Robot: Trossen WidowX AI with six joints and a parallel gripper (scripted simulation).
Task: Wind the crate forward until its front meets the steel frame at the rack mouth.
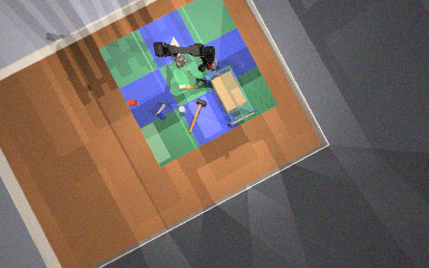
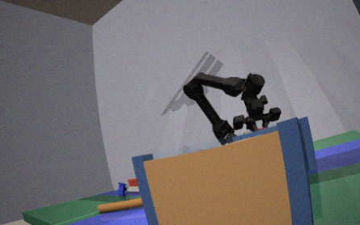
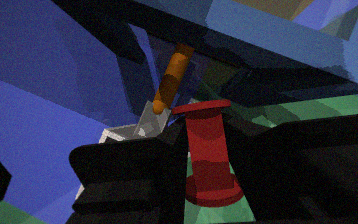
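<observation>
The winch lies 11 cm behind my gripper tip, 5 cm to the left of it and 10 cm below it. Also, from my gripper tip: blue-framed guard cubby 31 cm ahead, 3 cm to the left, 5 cm below; red grip 2 cm behind, 1 cm to the right; blue piece 10 cm ahead, 62 cm to the right, 10 cm below.
</observation>
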